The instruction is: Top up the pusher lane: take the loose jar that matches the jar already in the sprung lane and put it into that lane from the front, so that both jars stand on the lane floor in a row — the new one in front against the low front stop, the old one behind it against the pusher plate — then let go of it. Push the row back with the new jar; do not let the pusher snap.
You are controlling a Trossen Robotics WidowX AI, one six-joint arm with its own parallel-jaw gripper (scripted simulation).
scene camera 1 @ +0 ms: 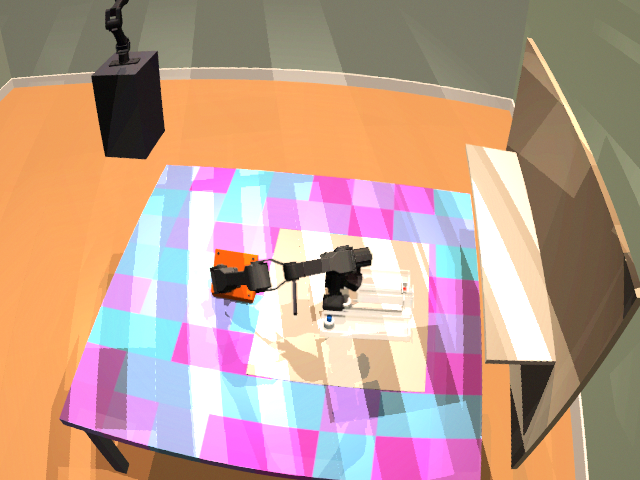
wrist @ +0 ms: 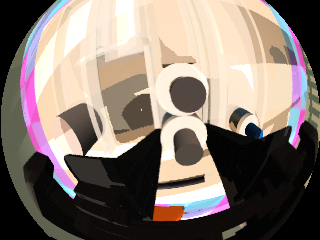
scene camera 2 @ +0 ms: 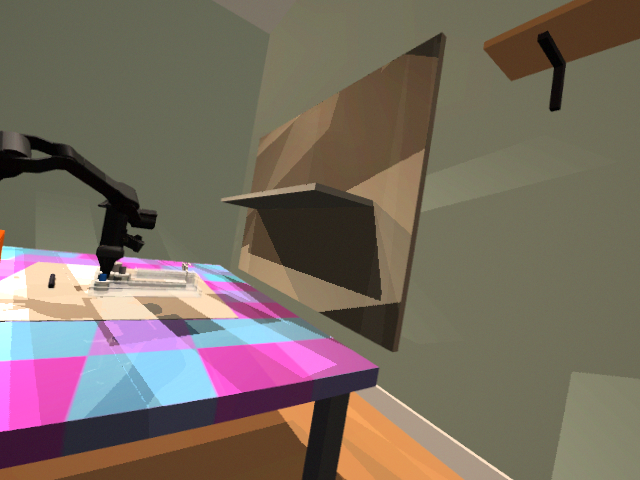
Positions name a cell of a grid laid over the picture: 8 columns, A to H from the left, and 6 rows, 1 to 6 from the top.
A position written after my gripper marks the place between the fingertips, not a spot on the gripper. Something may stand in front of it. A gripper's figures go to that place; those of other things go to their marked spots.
Scene:
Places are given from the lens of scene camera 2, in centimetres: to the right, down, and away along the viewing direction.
my gripper (scene camera 2: B4): -64, 11, 79
clear sprung lane (scene camera 2: C4): -50, 12, 91

